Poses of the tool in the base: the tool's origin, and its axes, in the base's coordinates. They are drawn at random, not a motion.
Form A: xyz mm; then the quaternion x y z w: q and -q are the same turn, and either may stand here.
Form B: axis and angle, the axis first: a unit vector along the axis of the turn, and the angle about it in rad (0 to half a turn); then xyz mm. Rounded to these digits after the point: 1 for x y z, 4 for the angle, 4 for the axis.
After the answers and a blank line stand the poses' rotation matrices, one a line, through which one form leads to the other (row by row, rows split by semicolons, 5 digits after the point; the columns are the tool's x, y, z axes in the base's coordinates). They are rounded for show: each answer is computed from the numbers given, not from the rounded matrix.
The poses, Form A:
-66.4 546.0 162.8 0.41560 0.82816 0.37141 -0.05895
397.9 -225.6 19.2 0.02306 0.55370 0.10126 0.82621
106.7 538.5 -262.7 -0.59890 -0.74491 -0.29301 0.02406
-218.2 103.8 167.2 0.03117 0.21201 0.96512 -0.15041
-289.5 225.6 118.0 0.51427 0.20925 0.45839 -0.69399
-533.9 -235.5 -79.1 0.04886 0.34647 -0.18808 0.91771
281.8 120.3 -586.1 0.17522 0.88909 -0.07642 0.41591
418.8 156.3 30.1 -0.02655 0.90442 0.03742 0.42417
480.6 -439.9 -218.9 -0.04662 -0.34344 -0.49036 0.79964
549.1 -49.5 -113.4 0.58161 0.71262 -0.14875 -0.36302
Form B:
-0.4163 -0.8296 -0.3721 3.0236 -66.4 546.0 162.8
0.0409 0.9829 0.1797 1.1969 397.9 -225.6 19.2
-0.5991 -0.7451 -0.2931 3.0935 106.7 538.5 -262.7
-0.0315 -0.2144 -0.9762 2.8396 -218.2 103.8 167.2
-0.7143 -0.2906 -0.6367 1.6076 -289.5 225.6 118.0
0.1230 0.8722 -0.4735 0.8170 -533.9 -235.5 -79.1
0.1927 0.9777 -0.0840 2.2837 281.8 120.3 -586.1
-0.0293 0.9987 0.0413 2.2655 418.8 156.3 30.1
-0.0776 -0.5719 -0.8166 1.2882 480.6 -439.9 -218.9
-0.6242 -0.7648 0.1596 2.3986 549.1 -49.5 -113.4

-0.64760 0.73216 0.21108; 0.64458 0.37866 0.66418; 0.40636 0.56618 -0.71716
0.36632 -0.14179 0.91962; 0.19286 0.97843 0.07403; -0.91028 0.15024 0.38576
-0.28148 0.90635 0.31512; 0.87815 0.11093 0.46535; 0.38681 0.40771 -0.82713
-0.95281 0.30354 -0.00361; -0.27711 -0.86486 0.41861; 0.12394 0.39985 0.90816
0.49219 0.85146 0.18104; -0.42101 0.05081 0.90563; 0.76191 -0.52196 0.38348
0.68917 0.37906 0.61754; -0.31135 0.92448 -0.22001; -0.65430 -0.04065 0.75514
-0.59264 0.37514 0.71278; 0.24800 0.92692 -0.28164; -0.76634 0.00986 -0.64236
-0.63875 -0.07977 0.76527; -0.01628 0.99579 0.09021; -0.76924 0.04516 -0.63736
0.28319 0.81624 -0.50353; -0.75220 0.51475 0.41138; 0.59498 0.26226 0.75975
-0.05990 0.72093 -0.69041; 0.93693 0.27921 0.21027; 0.34436 -0.63427 -0.69218

